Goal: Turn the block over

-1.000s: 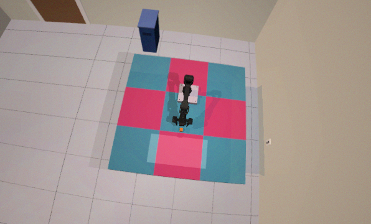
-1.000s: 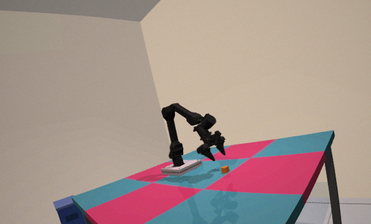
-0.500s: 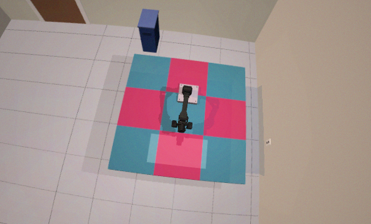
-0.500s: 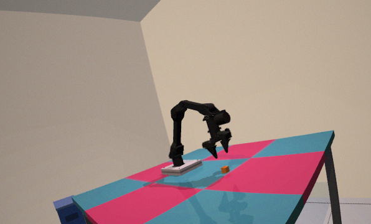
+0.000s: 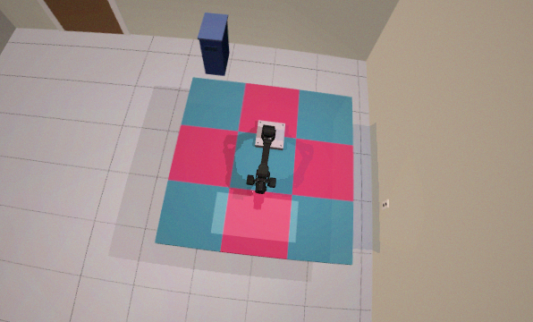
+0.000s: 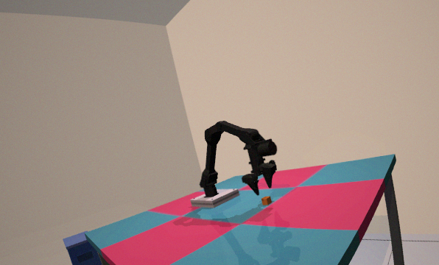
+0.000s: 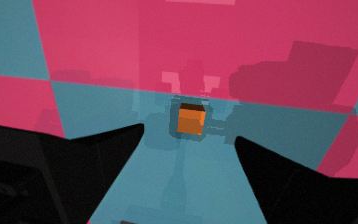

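Right now my gripper tip is 1 cm past the block and 4 cm above it.
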